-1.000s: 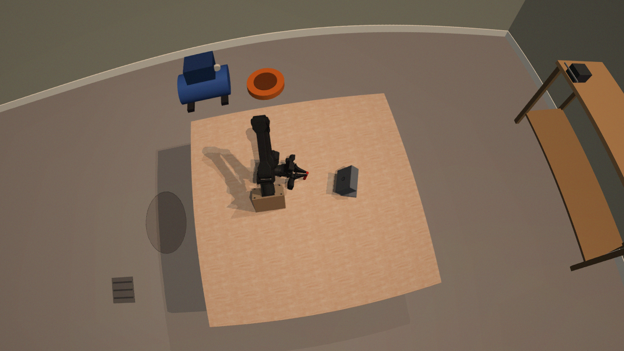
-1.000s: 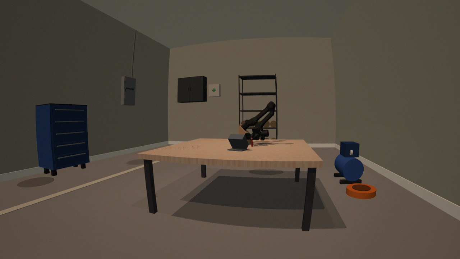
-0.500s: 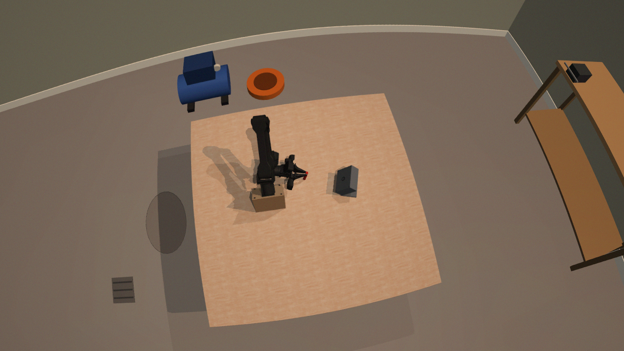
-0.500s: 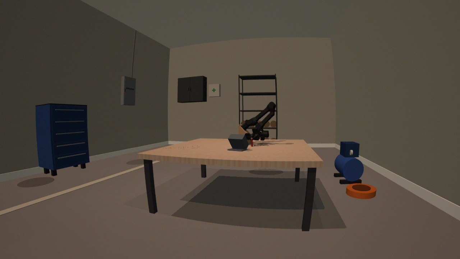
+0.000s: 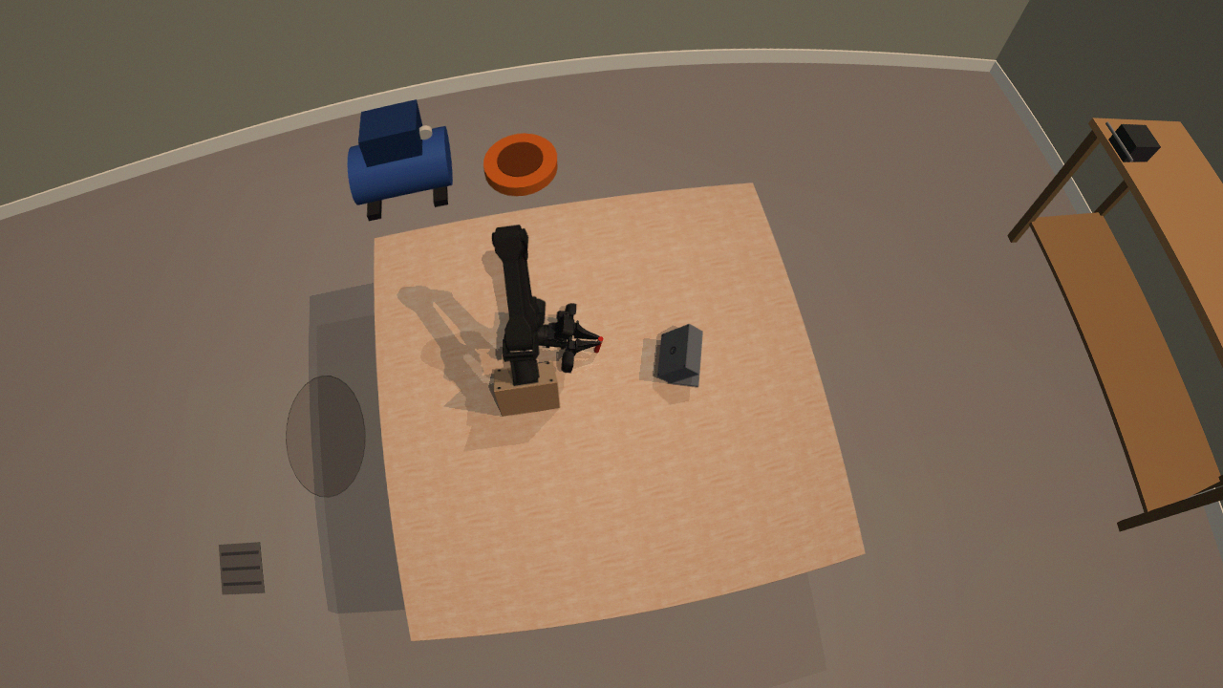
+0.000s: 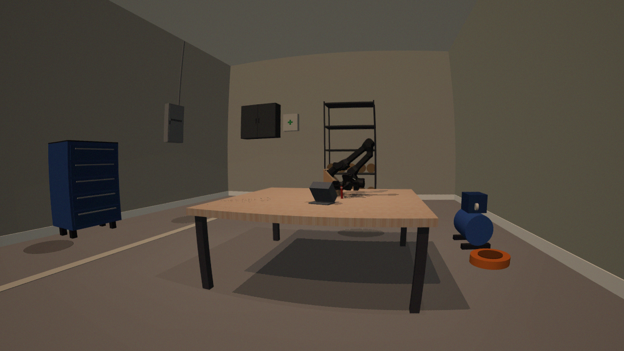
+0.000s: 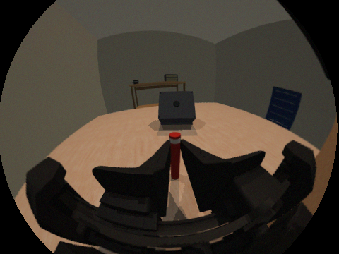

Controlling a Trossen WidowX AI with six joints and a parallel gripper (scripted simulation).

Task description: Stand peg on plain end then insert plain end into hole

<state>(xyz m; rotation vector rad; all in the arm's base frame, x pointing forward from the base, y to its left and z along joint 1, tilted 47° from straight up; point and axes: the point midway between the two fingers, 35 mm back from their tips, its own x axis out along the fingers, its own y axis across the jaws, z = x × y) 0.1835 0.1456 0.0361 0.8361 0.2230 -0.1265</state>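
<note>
The red peg is 1 cm below my gripper tip. Also, from my gripper tip: dark grey sloped panel (21 cm ahead, 7 cm to the right).
</note>
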